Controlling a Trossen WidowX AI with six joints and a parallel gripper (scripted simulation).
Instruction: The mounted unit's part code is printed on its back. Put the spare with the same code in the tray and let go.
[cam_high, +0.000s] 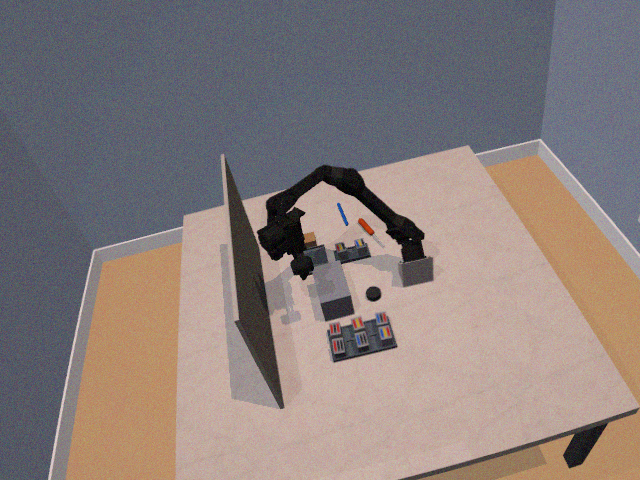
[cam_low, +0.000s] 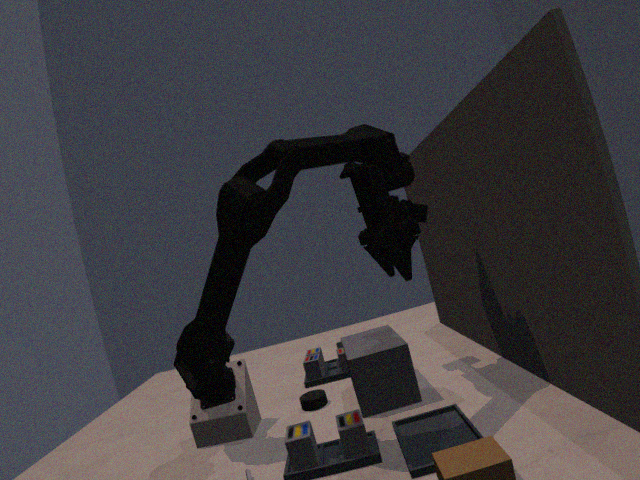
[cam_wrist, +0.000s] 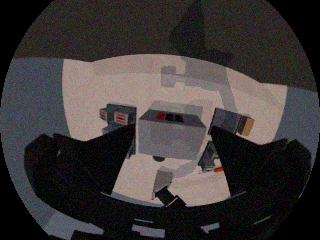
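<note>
Right now the grey spare is 21 cm to the left of my gripper tip, 15 cm below it and 5 cm behind it. The rest, counted from my gripper tip: black puck 21 cm behind, 18 cm below, 2 cm to the left; grey mounted unit 14 cm below, 8 cm behind; tall grey panel 15 cm ahead, 3 cm above.
</note>
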